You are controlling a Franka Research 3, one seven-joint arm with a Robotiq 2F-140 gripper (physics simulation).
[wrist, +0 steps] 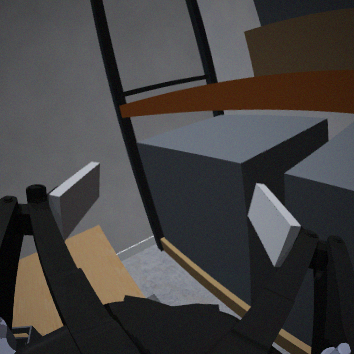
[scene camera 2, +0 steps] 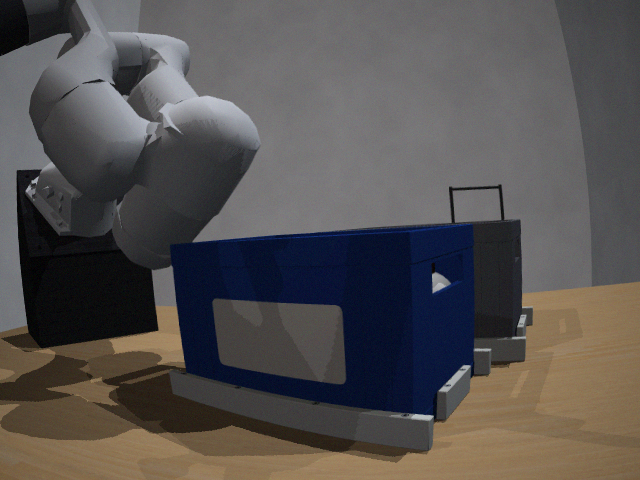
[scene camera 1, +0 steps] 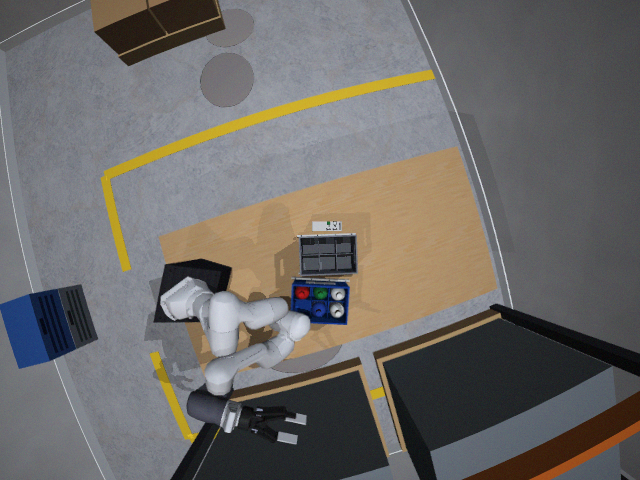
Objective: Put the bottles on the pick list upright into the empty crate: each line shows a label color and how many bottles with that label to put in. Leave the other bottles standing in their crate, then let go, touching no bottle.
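Observation:
The blue crate (scene camera 1: 336,321) (scene camera 2: 372,320) holds a red bottle (scene camera 1: 302,292), a green bottle (scene camera 1: 320,292), a blue bottle (scene camera 1: 319,310) and two white bottles (scene camera 1: 338,293) (scene camera 1: 337,310). Its near-left compartment shows no bottle; the arm covers part of that corner. The grey crate (scene camera 1: 355,255) (scene camera 2: 496,279) stands behind it, its six compartments empty. The pick list (scene camera 1: 326,225) lies behind the grey crate, with a green mark and writing too small to read surely. My gripper (scene camera 1: 292,428) (wrist: 175,190) is open and empty, far from both crates, beyond the table's near-left edge.
The arm (scene camera 1: 268,312) (scene camera 2: 180,149) bends close beside the blue crate's left side. Dark grey boxes (scene camera 1: 310,434) (wrist: 195,200) stand below and beyond the gripper, with a rack's black post (wrist: 132,145) and orange beam (wrist: 225,97). Light strips (scene camera 2: 310,413) border the blue crate on the table (scene camera 1: 413,232).

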